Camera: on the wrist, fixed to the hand. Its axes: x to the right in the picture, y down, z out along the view.
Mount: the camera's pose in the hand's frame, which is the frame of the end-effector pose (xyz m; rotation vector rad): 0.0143 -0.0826 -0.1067 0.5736 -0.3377 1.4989
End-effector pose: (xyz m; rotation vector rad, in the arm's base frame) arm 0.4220 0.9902 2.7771 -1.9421 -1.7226 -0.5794
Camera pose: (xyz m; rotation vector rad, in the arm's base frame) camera 0.3417 0.9449 2.8767 -2.2228 -0.1149 0.7182
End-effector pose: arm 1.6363 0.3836 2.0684 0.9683 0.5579 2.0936
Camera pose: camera 1.5837 0.4385 1.9560 -1.6092 -0.1257 -1.7981
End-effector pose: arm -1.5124 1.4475 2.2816 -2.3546 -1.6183 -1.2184
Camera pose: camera -1.6381 1.4498 2.3326 -2.3379 0.1224 -0.0213
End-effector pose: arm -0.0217 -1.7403 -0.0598 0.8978 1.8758 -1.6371
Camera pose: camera -0.0866 -1.6382 0.0017 1.5286 0.1370 -1.0969
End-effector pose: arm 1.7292 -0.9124 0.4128 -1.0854 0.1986 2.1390
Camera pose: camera 1.8468 -0.8904 0.3488 0.0532 -1.3822 -2.3875
